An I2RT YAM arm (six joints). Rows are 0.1 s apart.
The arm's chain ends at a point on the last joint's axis. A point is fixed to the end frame.
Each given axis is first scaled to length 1.
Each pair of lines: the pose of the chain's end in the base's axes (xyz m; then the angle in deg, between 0 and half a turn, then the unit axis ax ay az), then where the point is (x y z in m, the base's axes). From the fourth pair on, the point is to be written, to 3 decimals.
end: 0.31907 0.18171 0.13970 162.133 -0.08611 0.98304 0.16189
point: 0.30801 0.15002 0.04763
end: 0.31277 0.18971 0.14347 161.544 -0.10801 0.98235 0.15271
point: 0.30467 0.15553 0.05199
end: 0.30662 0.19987 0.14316 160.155 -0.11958 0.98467 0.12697
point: 0.30178 0.16101 0.05333
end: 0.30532 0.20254 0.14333 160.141 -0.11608 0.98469 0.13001
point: 0.300 0.164 0.053
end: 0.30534 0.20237 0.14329 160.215 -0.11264 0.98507 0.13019
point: 0.300 0.164 0.053
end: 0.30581 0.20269 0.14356 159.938 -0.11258 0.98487 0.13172
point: 0.301 0.165 0.053
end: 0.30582 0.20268 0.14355 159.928 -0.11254 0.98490 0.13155
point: 0.301 0.165 0.053
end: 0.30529 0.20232 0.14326 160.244 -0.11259 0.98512 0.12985
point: 0.300 0.164 0.053
